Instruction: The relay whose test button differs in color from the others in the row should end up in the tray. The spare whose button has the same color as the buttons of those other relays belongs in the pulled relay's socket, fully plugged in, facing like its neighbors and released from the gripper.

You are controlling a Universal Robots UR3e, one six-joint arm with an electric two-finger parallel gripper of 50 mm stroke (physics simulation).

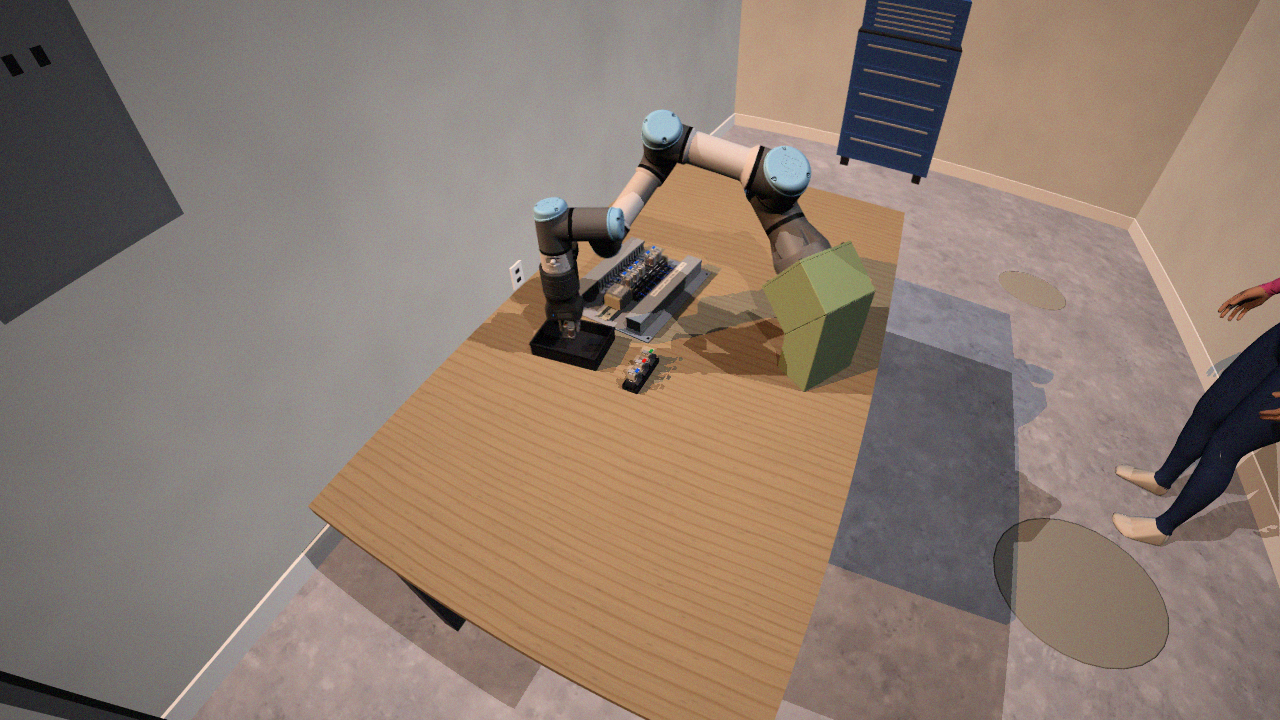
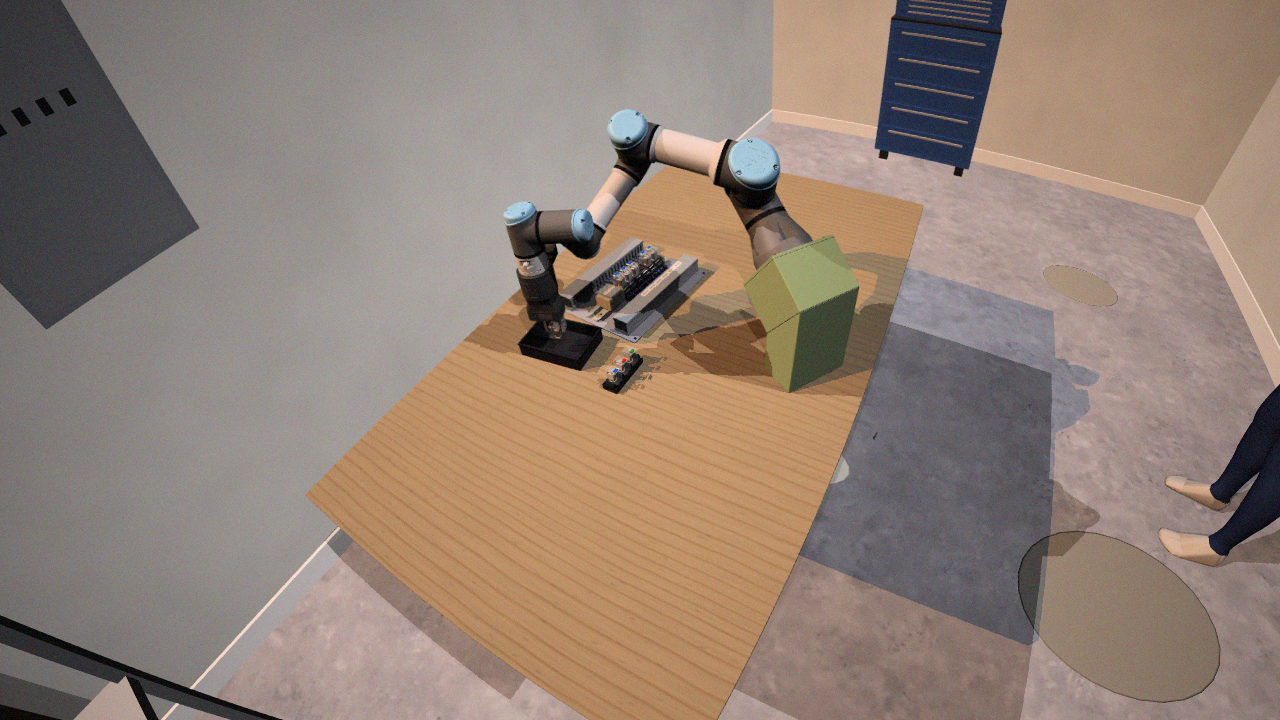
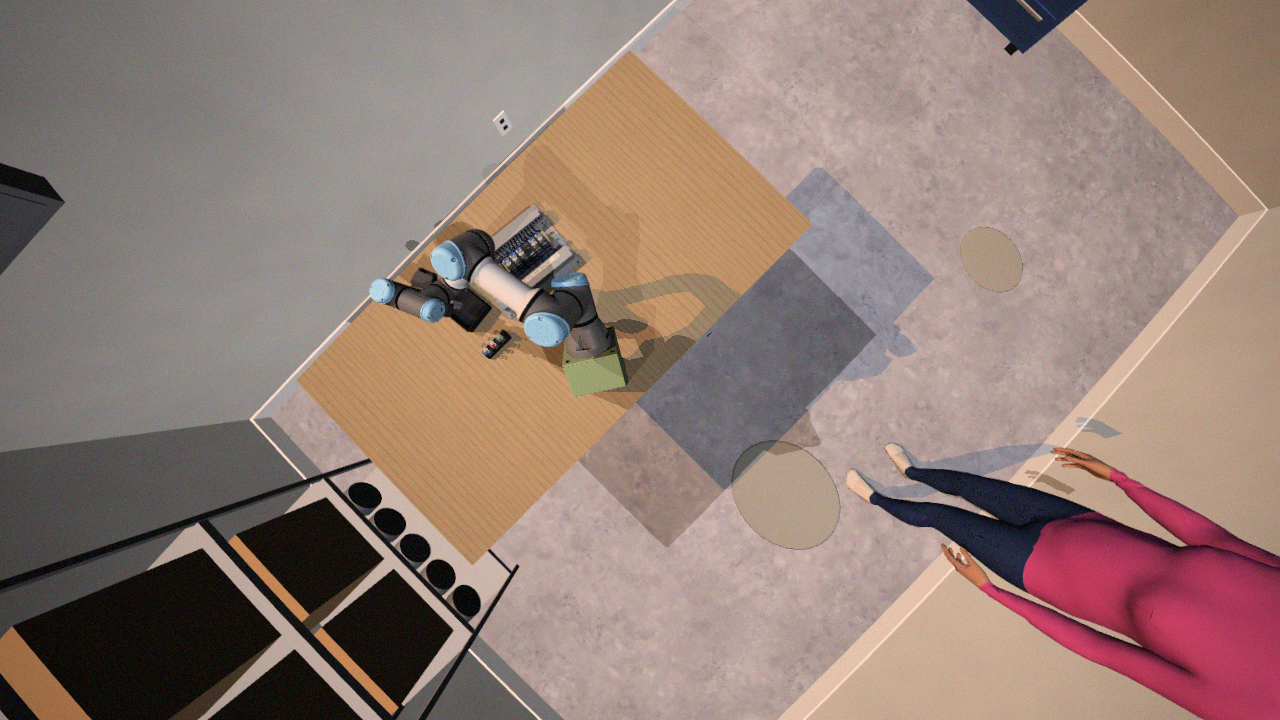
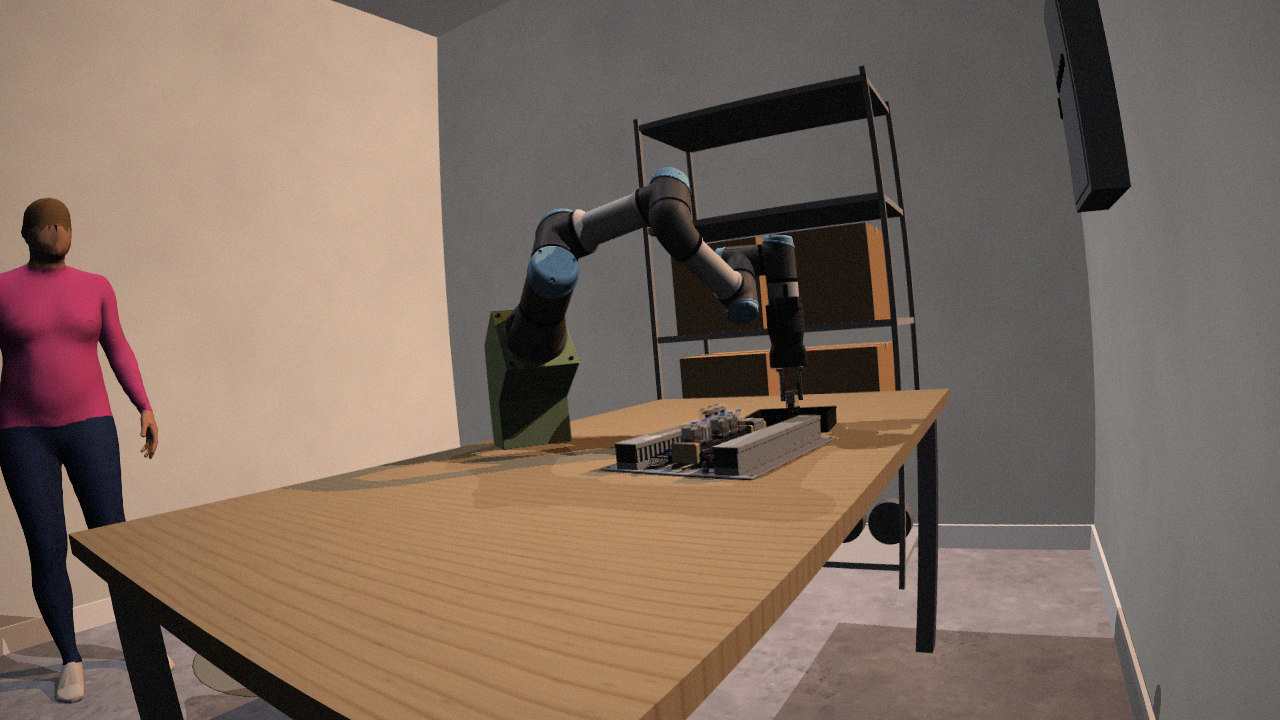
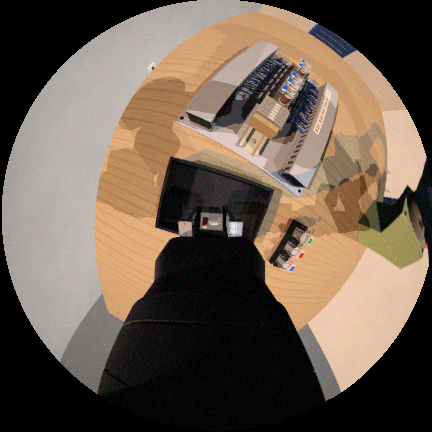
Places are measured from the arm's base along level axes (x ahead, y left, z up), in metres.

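Pixels of known places: gripper, between the fingertips: (image 1: 570,328) (image 2: 556,329) (image 3: 455,303) (image 4: 791,400) (image 5: 211,213); arm's base, origin of its link: (image 1: 805,263) (image 2: 786,259) (image 3: 589,344) (image 4: 534,336).
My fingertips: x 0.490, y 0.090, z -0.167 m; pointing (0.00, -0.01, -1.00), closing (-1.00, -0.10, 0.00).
Observation:
Ahead of a thing's pixels: the offset from my fingertips to its top centre. "spot": to the spot under its first point.
My gripper (image 1: 569,332) (image 2: 555,331) (image 4: 791,399) is shut on a relay {0.000 m ahead, 0.005 m left, 0.019 m up} (image 5: 212,221) with a clear housing, low over the black tray {0.001 m back, 0.002 m right, 0.022 m down} (image 1: 559,355) (image 2: 548,354) (image 5: 200,185). The held relay's button color cannot be told, nor whether it touches the tray floor. The relay row {spot: 0.118 m back, 0.238 m right, 0.000 m up} (image 1: 640,270) (image 2: 637,266) (image 5: 294,82) on the panel shows blue buttons; which socket is empty is unclear. The spare holder {spot: 0.157 m back, 0.114 m left, 0.037 m down} (image 1: 631,385) (image 2: 613,386) (image 5: 284,244) stands beside the tray with a blue-button spare {spot: 0.150 m back, 0.089 m left, 0.010 m down} (image 5: 286,265), a red-button spare {0.168 m back, 0.063 m left, 0.009 m down} (image 5: 295,251) and a green-button spare {0.178 m back, 0.033 m left, 0.009 m down} (image 5: 304,237).
Grey wire ducts {0.023 m back, 0.272 m right, 0.014 m down} (image 5: 230,82) {0.188 m back, 0.202 m right, 0.014 m down} (image 5: 315,145) flank the relay row, with a beige block {0.075 m back, 0.165 m right, 0.010 m down} (image 5: 267,122) at its near end. The green robot pedestal (image 1: 827,322) (image 2: 810,322) (image 3: 595,374) stands at the table edge. A wall runs close behind the tray. A person (image 3: 1074,546) (image 4: 58,358) stands away from the table.

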